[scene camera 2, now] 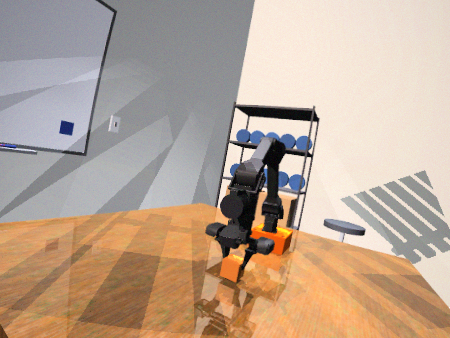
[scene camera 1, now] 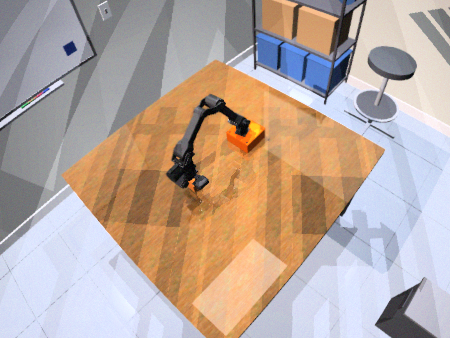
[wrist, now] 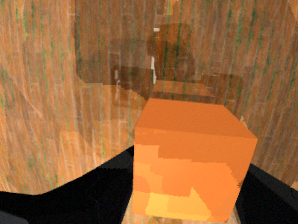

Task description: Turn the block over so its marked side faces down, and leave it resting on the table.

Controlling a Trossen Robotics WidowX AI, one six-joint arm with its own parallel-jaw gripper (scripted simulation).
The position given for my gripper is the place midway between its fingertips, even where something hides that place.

My gripper (scene camera 2: 233, 266) carries a block (wrist: 187, 155).
My gripper also shows in the wrist view (wrist: 184, 157).
